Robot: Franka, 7 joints.
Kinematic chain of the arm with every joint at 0, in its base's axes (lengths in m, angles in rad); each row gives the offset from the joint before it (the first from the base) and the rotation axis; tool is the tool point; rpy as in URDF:
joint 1: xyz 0 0 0.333 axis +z
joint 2: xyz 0 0 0 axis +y
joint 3: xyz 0 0 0.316 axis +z
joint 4: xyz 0.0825 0 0 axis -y
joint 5: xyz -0.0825 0 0.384 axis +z
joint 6: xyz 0 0 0 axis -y
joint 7: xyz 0.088 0 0 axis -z
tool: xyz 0 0 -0.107 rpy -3.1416 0 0
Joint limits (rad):
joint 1: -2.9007..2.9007
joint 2: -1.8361..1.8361
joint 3: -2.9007..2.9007
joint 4: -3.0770..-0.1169
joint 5: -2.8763..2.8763
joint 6: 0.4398..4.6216
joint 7: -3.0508..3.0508
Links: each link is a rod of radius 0.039 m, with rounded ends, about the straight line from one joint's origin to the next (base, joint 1, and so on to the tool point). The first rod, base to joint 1, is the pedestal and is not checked.
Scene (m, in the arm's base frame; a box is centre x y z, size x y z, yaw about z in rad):
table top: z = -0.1
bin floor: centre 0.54 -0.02 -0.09 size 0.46 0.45 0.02 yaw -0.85
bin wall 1: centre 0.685 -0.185 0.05 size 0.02 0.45 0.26 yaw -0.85
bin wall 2: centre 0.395 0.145 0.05 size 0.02 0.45 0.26 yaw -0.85
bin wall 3: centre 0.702 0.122 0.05 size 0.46 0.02 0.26 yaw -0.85
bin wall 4: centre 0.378 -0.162 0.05 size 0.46 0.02 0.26 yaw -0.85
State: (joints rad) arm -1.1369 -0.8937 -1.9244 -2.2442 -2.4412 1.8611 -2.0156
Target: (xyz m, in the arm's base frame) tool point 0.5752 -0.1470 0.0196
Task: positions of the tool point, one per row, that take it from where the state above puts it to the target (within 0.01 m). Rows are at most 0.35 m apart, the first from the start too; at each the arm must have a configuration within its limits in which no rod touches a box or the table.
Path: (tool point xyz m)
1: -0.5365 -0.2140 0.3645
2: -0.3794 -0.4186 0.4726
3: -0.1207 -0.5401 0.5234
4: 0.1760 -0.5325 0.5106
5: 0.4311 -0.3895 0.4417
6: 0.5752 -0.1470 0.3359
7: 0.5953 -0.1473 0.2372
8: 0.5961 -0.1473 0.1304
9: 0.5752 -0.1470 0.0196

